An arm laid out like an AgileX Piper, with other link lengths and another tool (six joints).
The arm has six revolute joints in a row. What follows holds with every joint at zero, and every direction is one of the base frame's.
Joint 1 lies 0.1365 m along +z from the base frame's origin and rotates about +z.
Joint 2 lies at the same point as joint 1 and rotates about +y.
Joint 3 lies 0.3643 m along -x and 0.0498 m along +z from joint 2 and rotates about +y.
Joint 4 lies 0.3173 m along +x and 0.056 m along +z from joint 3 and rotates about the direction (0.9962, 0, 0.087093).
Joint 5 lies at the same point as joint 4 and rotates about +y.
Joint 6 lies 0.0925 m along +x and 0.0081 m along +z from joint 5 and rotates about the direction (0.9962, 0, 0.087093).
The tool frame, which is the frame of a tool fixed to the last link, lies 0.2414 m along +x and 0.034 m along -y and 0.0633 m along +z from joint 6; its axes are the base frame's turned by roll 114.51, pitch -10.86 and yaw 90.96 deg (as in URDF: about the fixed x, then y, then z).
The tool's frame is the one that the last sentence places.
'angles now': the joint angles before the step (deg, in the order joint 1, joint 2, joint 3, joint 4, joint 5, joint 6). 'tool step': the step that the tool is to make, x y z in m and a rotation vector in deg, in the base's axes. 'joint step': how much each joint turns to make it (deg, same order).
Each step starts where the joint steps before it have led.
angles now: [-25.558 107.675 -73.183 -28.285 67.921 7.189]
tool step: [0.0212 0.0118 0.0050 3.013 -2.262 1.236]
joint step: [0.000 0.004 -2.988 4.086 0.762 -3.794]
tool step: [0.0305 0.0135 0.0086 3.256 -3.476 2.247]
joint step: [0.001 -0.002 -3.530 4.755 0.221 -4.597]
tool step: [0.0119 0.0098 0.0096 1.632 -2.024 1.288]
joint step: [-0.004 -1.005 -1.049 2.560 0.238 -2.422]
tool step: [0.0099 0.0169 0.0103 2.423 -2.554 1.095]
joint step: [0.004 -1.756 -0.220 3.577 0.133 -2.416]
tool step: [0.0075 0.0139 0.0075 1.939 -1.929 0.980]
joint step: [0.006 -1.286 -0.074 2.822 0.089 -1.914]
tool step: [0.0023 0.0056 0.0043 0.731 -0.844 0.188]
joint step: [-0.002 -0.658 -0.008 1.115 0.133 -0.551]
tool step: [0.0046 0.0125 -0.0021 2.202 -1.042 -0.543]
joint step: [-0.007 -0.109 -0.002 2.565 0.093 -0.223]
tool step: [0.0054 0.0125 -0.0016 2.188 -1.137 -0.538]
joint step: [0.001 -0.095 0.006 2.588 -0.011 -0.208]
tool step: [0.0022 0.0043 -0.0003 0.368 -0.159 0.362]
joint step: [0.266 -0.014 0.010 0.433 0.004 -0.222]
